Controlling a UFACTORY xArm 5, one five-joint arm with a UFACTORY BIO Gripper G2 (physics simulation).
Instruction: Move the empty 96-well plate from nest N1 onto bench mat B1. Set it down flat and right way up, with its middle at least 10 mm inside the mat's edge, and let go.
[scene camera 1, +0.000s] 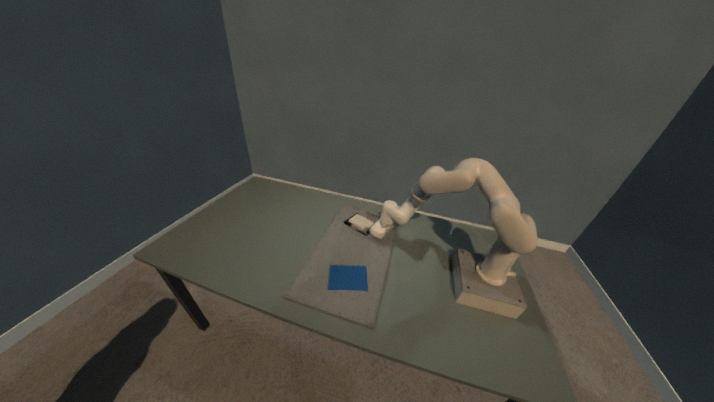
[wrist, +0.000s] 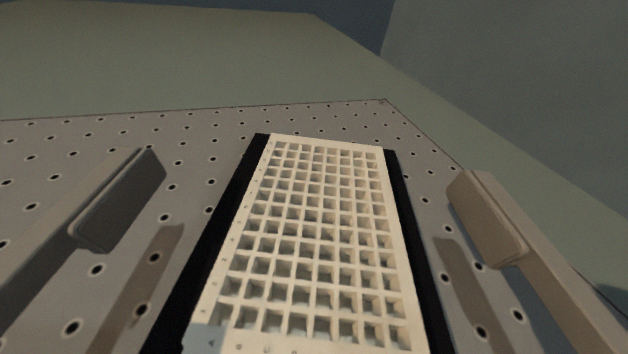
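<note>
The white 96-well plate sits flat, wells up, in the black nest N1. Its near end is cut off at the bottom of the wrist view. My gripper is open and empty. In the wrist view its fingers stand wide apart, one on each side of the plate and nest, with gaps on both sides. Finger shadows fall on the board beside the nest. In the scene view the fingers are too small to make out clearly. The blue bench mat B1 lies apart from the nest, nearer the table's front edge.
The nest and mat are on a grey perforated board on the green table. The arm's base block stands to the right. A wall rises behind the table.
</note>
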